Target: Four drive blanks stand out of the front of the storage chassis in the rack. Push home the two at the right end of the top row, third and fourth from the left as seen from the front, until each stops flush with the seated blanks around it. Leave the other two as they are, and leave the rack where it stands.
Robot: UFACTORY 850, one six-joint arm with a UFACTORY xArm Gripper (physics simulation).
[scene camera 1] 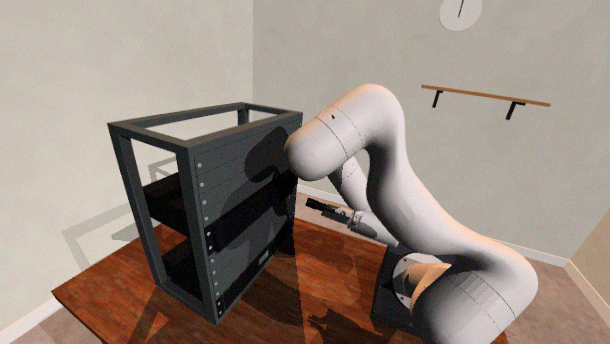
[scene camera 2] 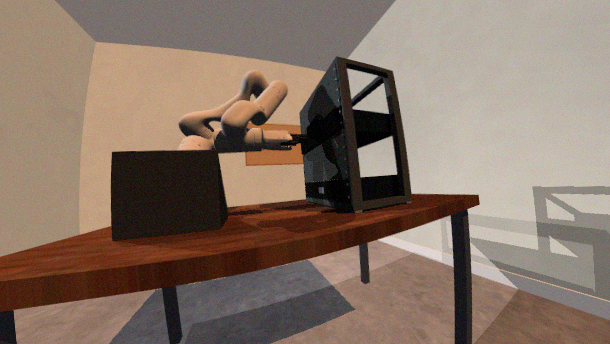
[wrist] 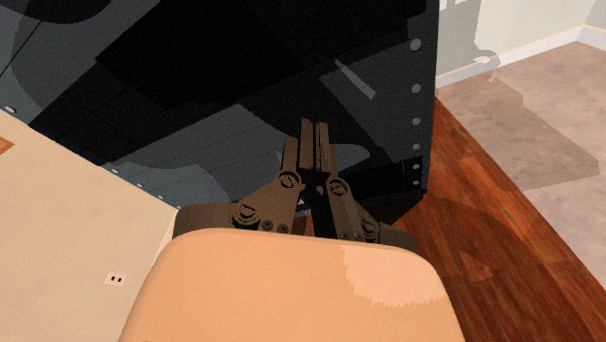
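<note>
The storage chassis (scene camera 1: 245, 220) (scene camera 2: 325, 132) (wrist: 110, 110) is a nearly black band across the front of the grey rack (scene camera 1: 190, 200) (scene camera 2: 349, 125). Faint seams divide its dark face in the wrist view. Shadow hides the single drive blanks, so I cannot tell which stand out or whether any is flush. My gripper (scene camera 1: 309, 202) (scene camera 2: 304, 136) (wrist: 308, 137) is shut and empty, its fingers together and pointing at the rack's front. In the wrist view the tips overlap the panels below the chassis. I cannot tell how far they are from the rack, or whether they touch.
The rack stands upright on the wooden table (scene camera 1: 120, 270) (scene camera 2: 280, 250) (wrist: 505, 250). The arm's dark pedestal (scene camera 1: 385, 295) (scene camera 2: 165, 195) stands in front of it. In scene camera 1 the arm's large bend (scene camera 1: 320, 150) overlaps the far end of the rack's front. A wall shelf (scene camera 1: 485, 95) hangs behind.
</note>
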